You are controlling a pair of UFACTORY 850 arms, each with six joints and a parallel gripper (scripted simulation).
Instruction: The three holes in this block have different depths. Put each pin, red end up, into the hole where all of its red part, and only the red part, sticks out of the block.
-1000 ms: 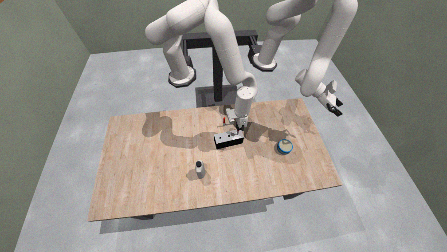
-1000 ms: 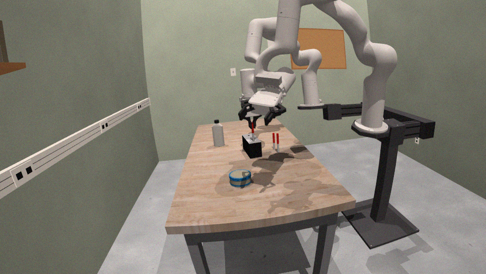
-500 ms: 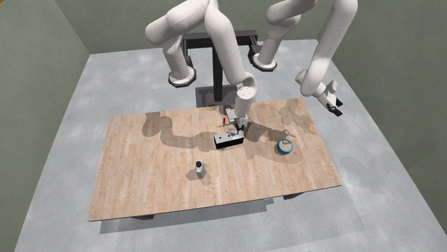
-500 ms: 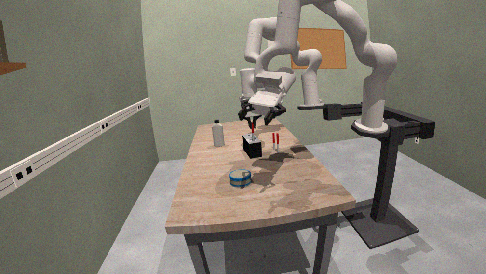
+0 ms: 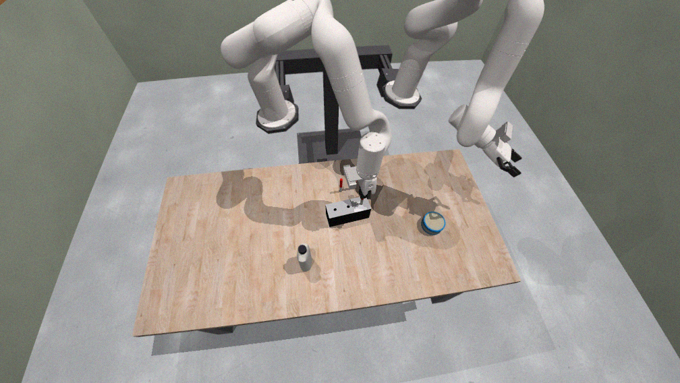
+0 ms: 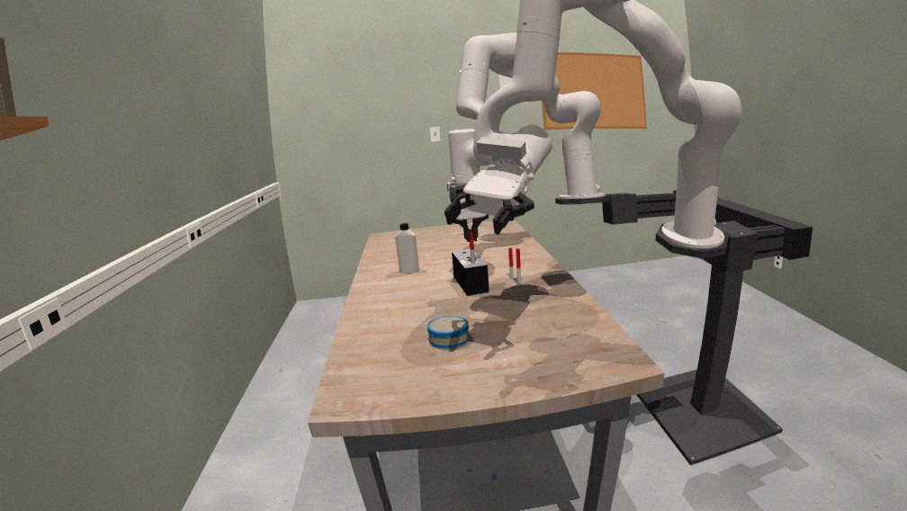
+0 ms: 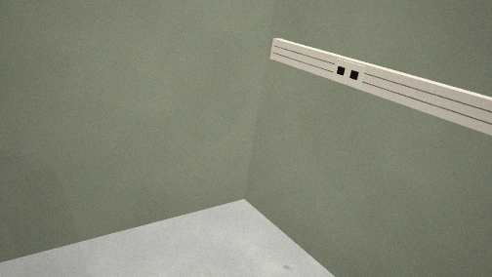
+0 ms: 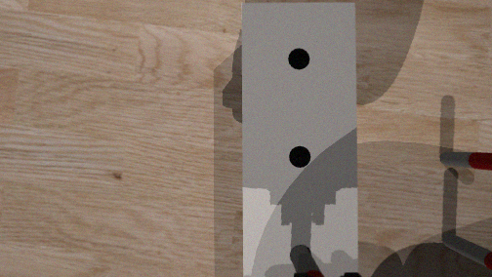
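Right now my right hand is 130 mm above the black block and 60 mm to the left of it. Round my right hand: round blue-rimmed tin (300 mm to the left, 160 mm below, 150 mm ahead); then grey bottle (290 mm to the right, 170 mm ahead, 60 mm below).
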